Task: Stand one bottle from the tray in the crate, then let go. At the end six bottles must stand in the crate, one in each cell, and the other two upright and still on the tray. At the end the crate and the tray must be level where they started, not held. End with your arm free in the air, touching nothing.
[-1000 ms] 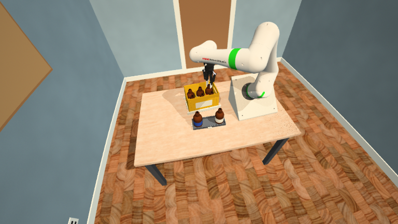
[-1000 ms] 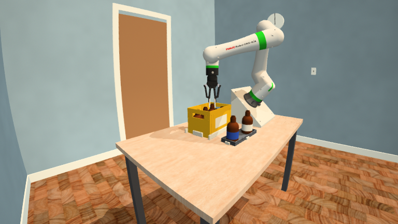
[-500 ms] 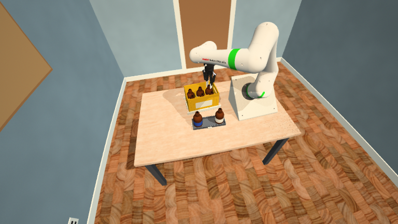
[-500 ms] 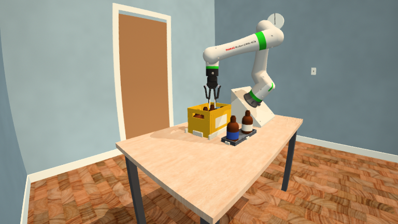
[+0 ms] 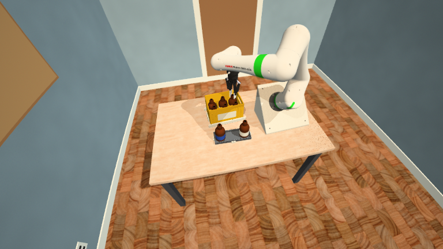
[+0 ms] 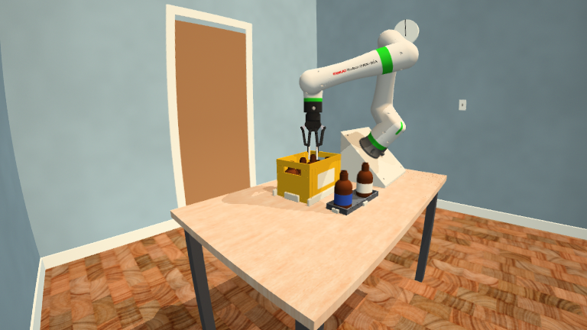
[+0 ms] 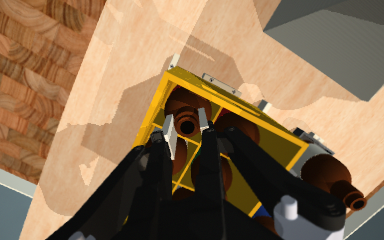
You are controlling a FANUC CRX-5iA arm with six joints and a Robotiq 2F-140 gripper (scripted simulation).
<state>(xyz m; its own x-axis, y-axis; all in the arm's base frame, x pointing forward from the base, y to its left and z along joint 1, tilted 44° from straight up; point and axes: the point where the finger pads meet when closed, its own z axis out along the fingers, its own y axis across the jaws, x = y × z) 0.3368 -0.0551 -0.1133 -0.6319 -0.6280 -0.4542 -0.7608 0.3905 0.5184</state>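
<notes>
Now: the yellow crate 80 mm ahead of my hand, 60 mm to the left of it and 90 mm below it. Also, from my hand: dark tray: 30 mm ahead, 290 mm to the left, 160 mm below; blue-labelled bottle: 120 mm ahead, 300 mm to the left, 90 mm below.
</notes>
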